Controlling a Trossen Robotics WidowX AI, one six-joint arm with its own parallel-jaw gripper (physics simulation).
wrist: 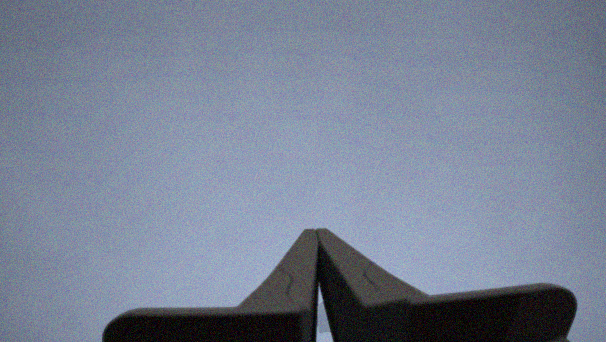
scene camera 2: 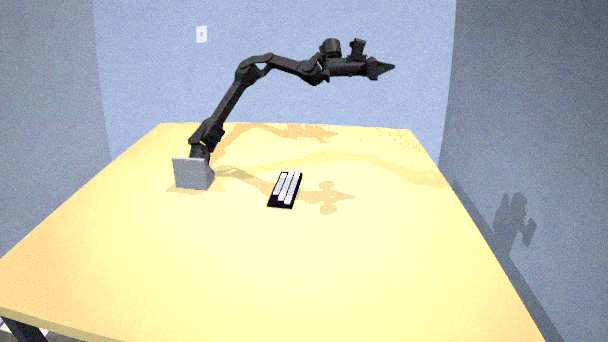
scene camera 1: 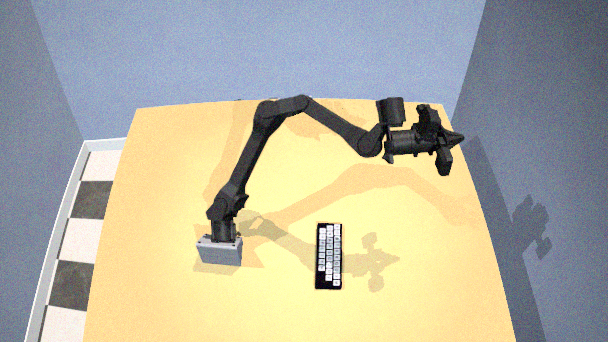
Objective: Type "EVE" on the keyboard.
In view: the gripper (scene camera 1: pixel 463 137).
The gripper also shows in the wrist view (wrist: pixel 315 239) and in scene camera 2 (scene camera 2: pixel 394 66).
